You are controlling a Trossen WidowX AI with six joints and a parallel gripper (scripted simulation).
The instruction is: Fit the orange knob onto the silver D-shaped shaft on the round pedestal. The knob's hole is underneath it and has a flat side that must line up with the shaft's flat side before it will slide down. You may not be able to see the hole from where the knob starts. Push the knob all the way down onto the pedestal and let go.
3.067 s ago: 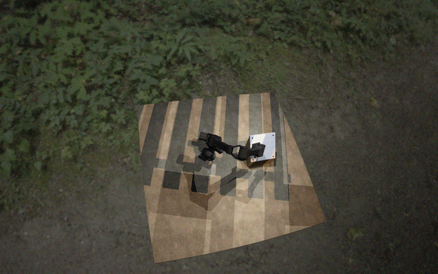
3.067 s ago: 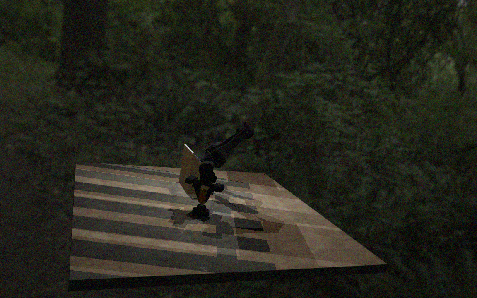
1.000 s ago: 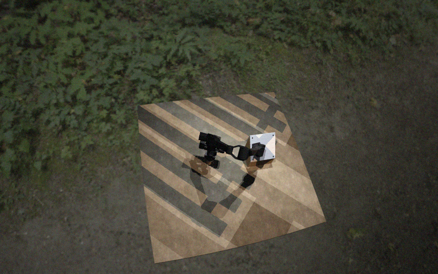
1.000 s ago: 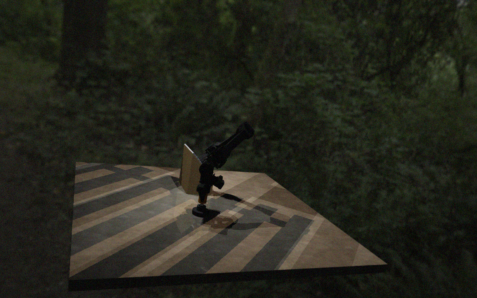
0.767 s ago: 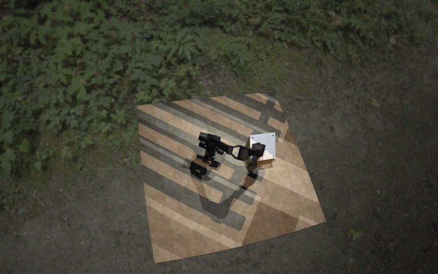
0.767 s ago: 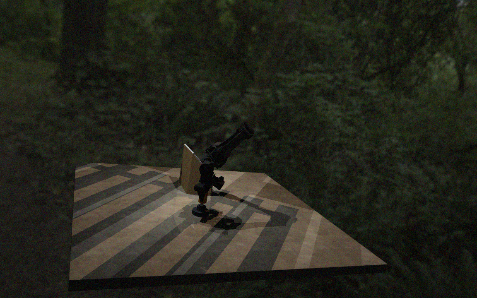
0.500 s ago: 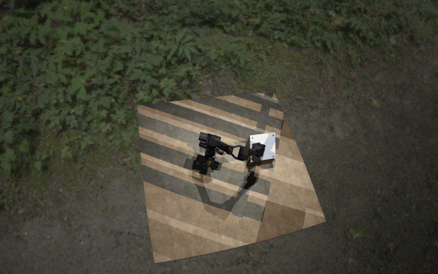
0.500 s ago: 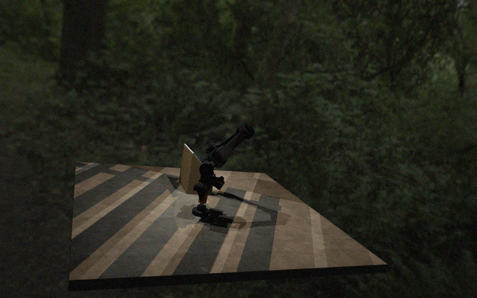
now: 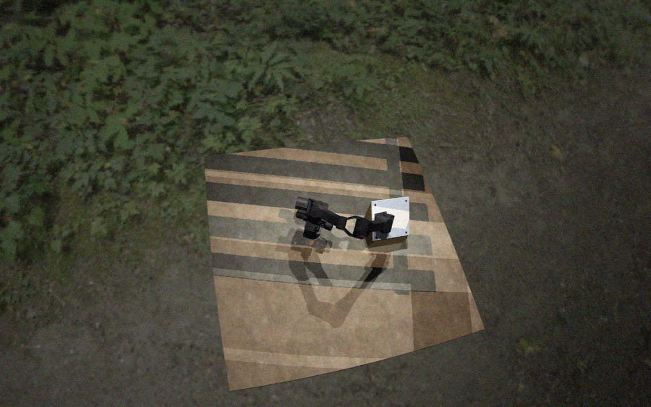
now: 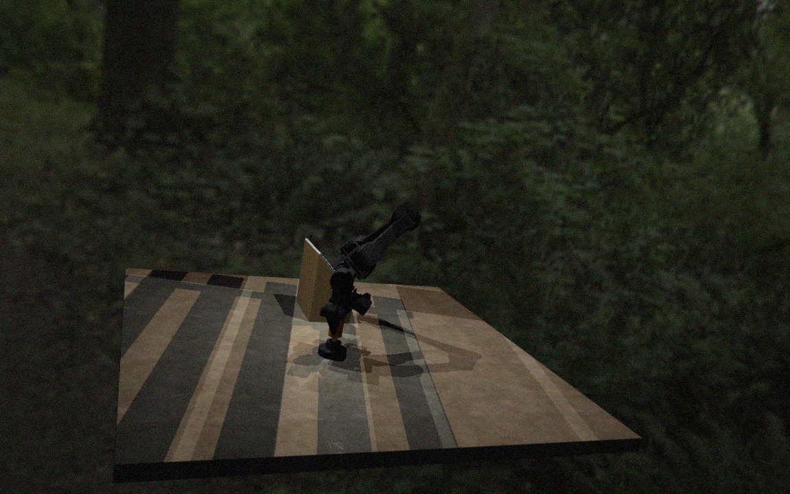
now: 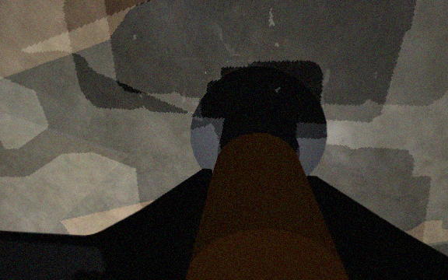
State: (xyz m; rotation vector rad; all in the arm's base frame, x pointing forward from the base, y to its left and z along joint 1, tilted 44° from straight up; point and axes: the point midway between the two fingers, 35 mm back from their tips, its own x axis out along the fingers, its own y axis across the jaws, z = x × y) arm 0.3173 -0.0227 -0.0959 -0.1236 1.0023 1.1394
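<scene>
Right now my gripper tip is 30 mm below the orange knob. Also, from my gripper tip: round dark pedestal (40 mm below).
</scene>
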